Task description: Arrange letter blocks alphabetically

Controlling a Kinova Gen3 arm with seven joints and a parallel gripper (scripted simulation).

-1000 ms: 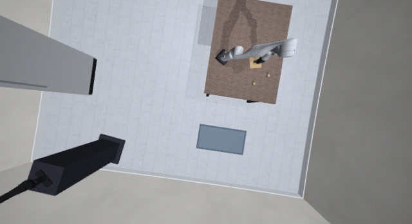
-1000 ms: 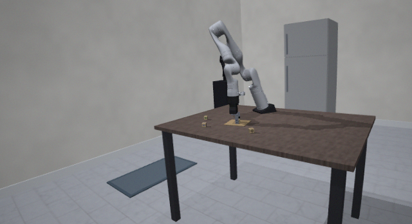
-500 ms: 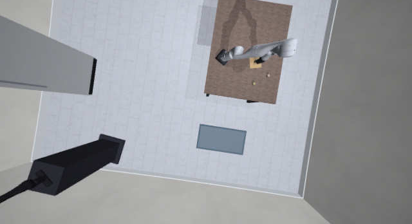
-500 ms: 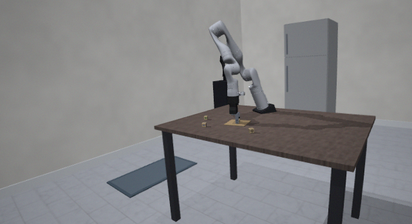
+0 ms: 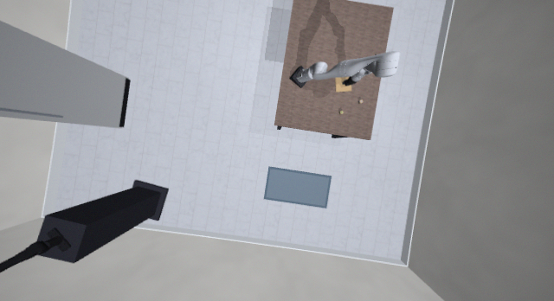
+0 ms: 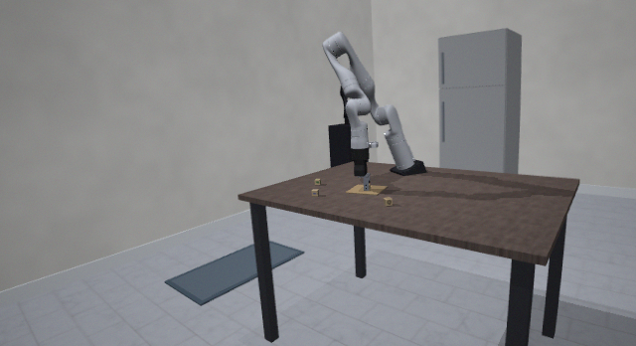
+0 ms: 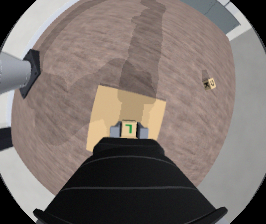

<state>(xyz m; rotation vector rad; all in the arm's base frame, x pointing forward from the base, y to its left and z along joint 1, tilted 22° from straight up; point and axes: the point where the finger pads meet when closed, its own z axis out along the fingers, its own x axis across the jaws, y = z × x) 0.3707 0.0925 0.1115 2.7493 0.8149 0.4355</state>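
Right now the mat is 2 cm below my hand, 1 cm to the right of it and 1 cm behind it. The rest, counted from my hand: tan block: 19 cm ahead, 12 cm to the right, 1 cm below.
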